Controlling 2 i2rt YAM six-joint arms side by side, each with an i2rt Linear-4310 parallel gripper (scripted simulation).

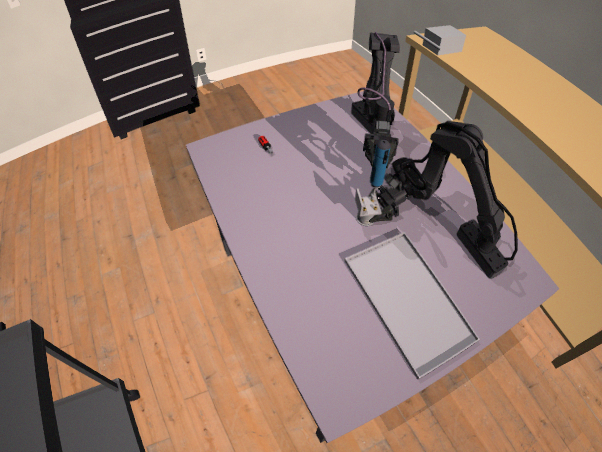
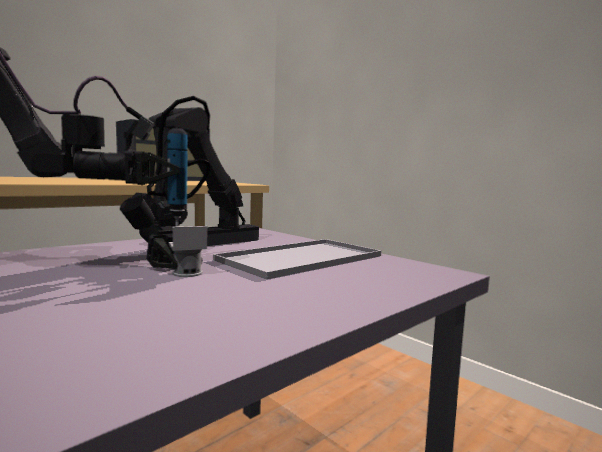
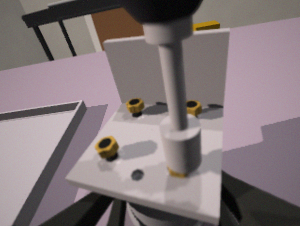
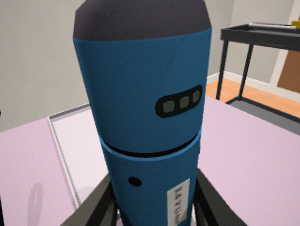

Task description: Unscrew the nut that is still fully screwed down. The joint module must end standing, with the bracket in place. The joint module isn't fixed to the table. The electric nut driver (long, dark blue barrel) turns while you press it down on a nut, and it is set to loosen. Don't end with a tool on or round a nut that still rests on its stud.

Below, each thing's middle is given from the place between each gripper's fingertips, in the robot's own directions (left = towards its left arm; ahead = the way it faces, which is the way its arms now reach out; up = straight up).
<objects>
Right now my left hand is 5 cm below the white L-shaped bracket (image 3: 136, 66). Also, from my left hand: shallow tray (image 1: 431, 329): 32 cm to the left, 3 cm ahead, 2 cm below; then socket (image 3: 180, 132): 7 cm above, 2 cm behind, 1 cm to the right.
Right now my right hand (image 2: 180, 170) is 13 cm above the socket. From my right hand the other things lie so: shallow tray 33 cm to the left, 22 cm below, 5 cm ahead; white L-shaped bracket 15 cm below, 2 cm ahead, 1 cm to the left.
</objects>
